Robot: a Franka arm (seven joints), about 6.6 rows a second.
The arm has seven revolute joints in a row. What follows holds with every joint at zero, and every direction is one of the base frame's.
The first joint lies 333 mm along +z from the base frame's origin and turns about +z.
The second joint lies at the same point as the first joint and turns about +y.
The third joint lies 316 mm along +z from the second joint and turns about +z.
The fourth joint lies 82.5 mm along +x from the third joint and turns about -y.
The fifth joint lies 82.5 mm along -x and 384 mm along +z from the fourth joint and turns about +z.
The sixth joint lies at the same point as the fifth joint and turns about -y.
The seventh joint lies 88 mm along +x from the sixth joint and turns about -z.
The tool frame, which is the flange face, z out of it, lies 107 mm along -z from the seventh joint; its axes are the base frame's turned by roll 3.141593, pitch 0 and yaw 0 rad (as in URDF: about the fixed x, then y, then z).
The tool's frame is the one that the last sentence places.
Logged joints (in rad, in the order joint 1, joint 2, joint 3, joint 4, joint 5, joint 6, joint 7), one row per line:
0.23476 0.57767 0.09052 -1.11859 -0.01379 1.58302 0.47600
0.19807 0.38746 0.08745 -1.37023 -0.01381 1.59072 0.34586
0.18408 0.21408 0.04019 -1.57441 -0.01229 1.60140 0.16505
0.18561 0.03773 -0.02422 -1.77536 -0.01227 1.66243 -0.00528
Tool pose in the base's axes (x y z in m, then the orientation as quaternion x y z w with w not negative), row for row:
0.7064 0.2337 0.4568 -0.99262 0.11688 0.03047 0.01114
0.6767 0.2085 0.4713 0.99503 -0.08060 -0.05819 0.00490
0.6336 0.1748 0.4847 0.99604 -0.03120 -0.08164 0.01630
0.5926 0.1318 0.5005 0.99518 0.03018 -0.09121 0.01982
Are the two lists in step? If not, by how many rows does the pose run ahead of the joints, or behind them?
The pose runs 1 row behind the joints: the pose in row i belongs to the joints in row i - 1.
